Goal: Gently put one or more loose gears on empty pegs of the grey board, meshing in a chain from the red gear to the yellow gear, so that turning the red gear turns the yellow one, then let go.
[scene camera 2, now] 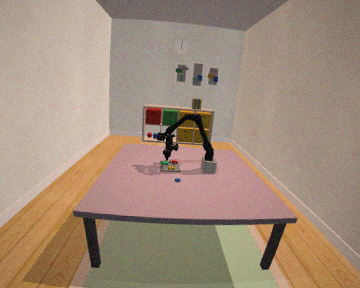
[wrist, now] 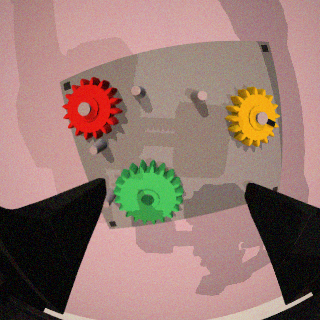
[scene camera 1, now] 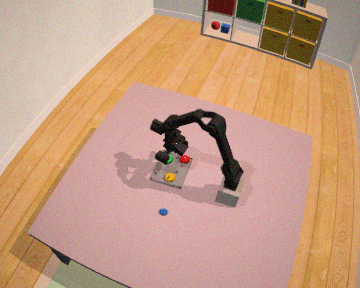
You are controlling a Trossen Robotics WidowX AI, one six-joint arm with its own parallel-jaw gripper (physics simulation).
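Places are measured from the arm's base along level axes (x ahead, y left, z up), in centimetres.
Pixels of known places: gripper, fingertip midpoint: (scene camera 2: pixel 168 158) (wrist: pixel 179 188) (scene camera 1: pixel 170 158); arm's base at its link origin: (scene camera 2: pixel 208 159) (scene camera 1: pixel 231 184).
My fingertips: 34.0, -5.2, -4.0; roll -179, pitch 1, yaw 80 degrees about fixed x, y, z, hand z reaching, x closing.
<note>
Ahead of a thing's pixels: the offset from my fingertips to its top centre, as dx, dy, dz. Level surfaces: height alone.
The grey board {-1.5, +1.4, -3.6} (wrist: pixel 165 65) (scene camera 1: pixel 182 175) lies on the table. The red gear {-5.7, -6.4, -4.1} (wrist: pixel 100 117) (scene camera 1: pixel 185 159) (scene camera 2: pixel 174 162) is on a peg at its upper left in the wrist view. The yellow gear {-3.3, +7.8, -4.0} (wrist: pixel 245 127) (scene camera 1: pixel 170 177) (scene camera 2: pixel 171 168) is on a peg at the right. The green gear {+3.0, -2.7, -4.1} (wrist: pixel 160 187) (scene camera 1: pixel 170 159) (scene camera 2: pixel 164 162) lies at the lower left, no peg visible in its hole. Bare pegs {-6.2, -2.2, -3.7} (wrist: pixel 138 91) {-5.3, +2.6, -3.7} (wrist: pixel 201 95) {-2.2, -6.4, -3.7} (wrist: pixel 98 147) stand between them; another shows partly beside the green gear. The small blue gear {-8.7, +27.4, -4.9} (scene camera 1: pixel 163 212) (scene camera 2: pixel 177 180) lies off the board. My gripper (wrist: pixel 179 188) (scene camera 1: pixel 171 153) is open and empty above the board, green gear between its fingers' lines.
The arm's grey base block (scene camera 1: pixel 227 197) (scene camera 2: pixel 208 165) stands on the pink table {dz -6.6} (scene camera 1: pixel 250 235) (scene camera 2: pixel 200 200), to the right of the board in the scene views. A shelf unit with coloured boxes stands far back on the floor, beyond the table.
</note>
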